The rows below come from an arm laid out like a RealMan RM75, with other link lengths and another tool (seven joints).
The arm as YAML. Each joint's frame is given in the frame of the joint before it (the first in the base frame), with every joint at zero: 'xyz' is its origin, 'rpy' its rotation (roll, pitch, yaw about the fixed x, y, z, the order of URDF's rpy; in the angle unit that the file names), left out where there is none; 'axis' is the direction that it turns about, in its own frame. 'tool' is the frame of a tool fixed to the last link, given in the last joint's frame.
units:
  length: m
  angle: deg
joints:
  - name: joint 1
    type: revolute
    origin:
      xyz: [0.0, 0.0, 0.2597]
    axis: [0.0, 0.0, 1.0]
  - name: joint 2
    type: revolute
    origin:
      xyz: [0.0, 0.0, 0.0]
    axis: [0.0, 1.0, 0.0]
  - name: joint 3
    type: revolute
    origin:
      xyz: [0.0, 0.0, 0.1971]
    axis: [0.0, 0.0, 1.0]
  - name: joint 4
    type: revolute
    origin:
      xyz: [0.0, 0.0, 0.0]
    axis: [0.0, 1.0, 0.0]
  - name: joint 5
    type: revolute
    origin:
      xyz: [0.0, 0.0, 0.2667]
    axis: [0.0, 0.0, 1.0]
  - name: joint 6
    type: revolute
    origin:
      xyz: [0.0, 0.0, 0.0]
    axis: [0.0, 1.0, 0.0]
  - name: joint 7
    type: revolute
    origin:
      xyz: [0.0, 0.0, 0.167]
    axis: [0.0, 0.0, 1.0]
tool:
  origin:
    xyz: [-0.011, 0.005, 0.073]
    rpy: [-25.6, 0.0, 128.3]
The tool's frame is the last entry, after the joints.
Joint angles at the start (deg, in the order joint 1, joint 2, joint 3, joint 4, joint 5, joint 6, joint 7):
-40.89, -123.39, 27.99, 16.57, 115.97, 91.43, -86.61
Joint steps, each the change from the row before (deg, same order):
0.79, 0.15, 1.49, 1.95, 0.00, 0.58, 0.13
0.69, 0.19, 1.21, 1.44, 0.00, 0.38, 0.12
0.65, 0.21, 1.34, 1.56, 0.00, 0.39, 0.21
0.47, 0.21, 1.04, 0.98, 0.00, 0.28, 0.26
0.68, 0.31, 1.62, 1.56, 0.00, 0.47, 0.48
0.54, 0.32, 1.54, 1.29, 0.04, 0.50, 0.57
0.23, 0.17, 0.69, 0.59, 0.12, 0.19, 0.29
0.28, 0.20, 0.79, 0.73, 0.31, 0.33, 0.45
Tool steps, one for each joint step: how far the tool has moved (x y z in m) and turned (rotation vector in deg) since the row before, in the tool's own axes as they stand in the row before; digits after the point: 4 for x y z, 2 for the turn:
-0.0014, 0.0040, -0.0056, -1.24, -0.23, 1.60
-0.0009, 0.0040, -0.0044, -1.06, -0.18, 1.17
-0.0009, 0.0037, -0.0044, -1.16, -0.16, 1.46
0.0000, 0.0030, -0.0029, -0.85, -0.03, 1.11
0.0001, 0.0040, -0.0044, -1.28, -0.01, 1.88
0.0010, 0.0033, -0.0035, -1.12, 0.18, 1.90
0.0005, 0.0018, -0.0015, -0.61, 0.10, 0.92
0.0013, 0.0024, -0.0019, -0.77, 0.23, 1.26

